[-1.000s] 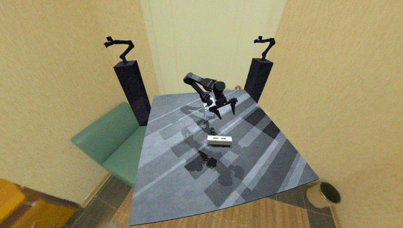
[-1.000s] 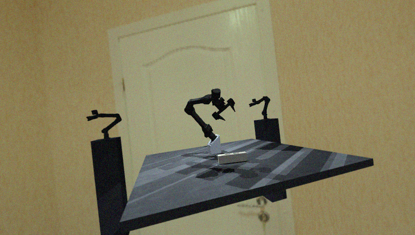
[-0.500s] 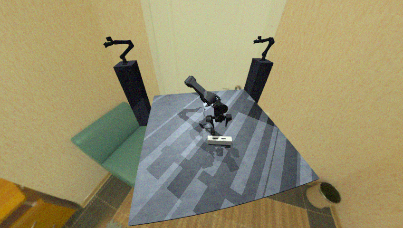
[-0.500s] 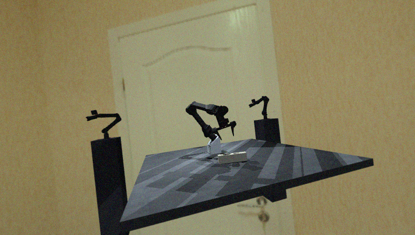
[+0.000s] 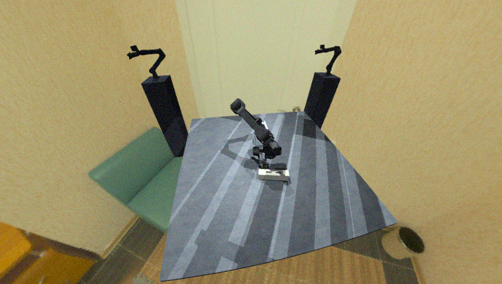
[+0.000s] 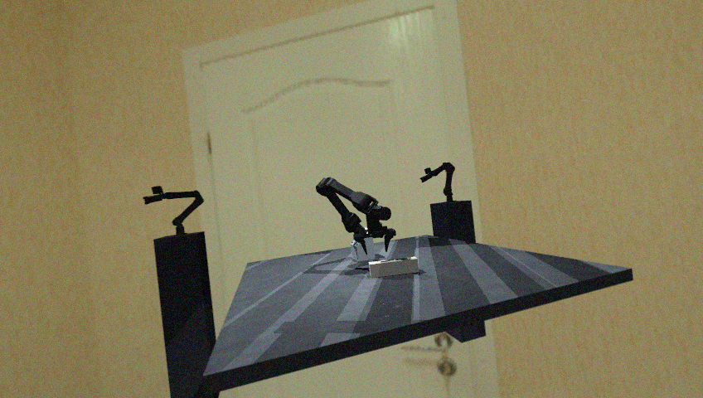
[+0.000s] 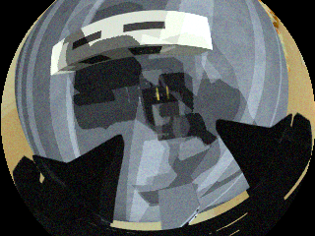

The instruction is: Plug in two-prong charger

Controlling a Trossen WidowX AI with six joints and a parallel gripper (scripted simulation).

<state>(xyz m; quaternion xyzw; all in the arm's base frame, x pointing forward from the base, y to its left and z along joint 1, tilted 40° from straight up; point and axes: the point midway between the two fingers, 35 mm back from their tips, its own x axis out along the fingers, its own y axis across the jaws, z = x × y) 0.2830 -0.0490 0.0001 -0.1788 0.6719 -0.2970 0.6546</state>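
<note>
Right now the black two-prong charger is 1 cm ahead of my gripper tip and 5 cm below it.
</note>
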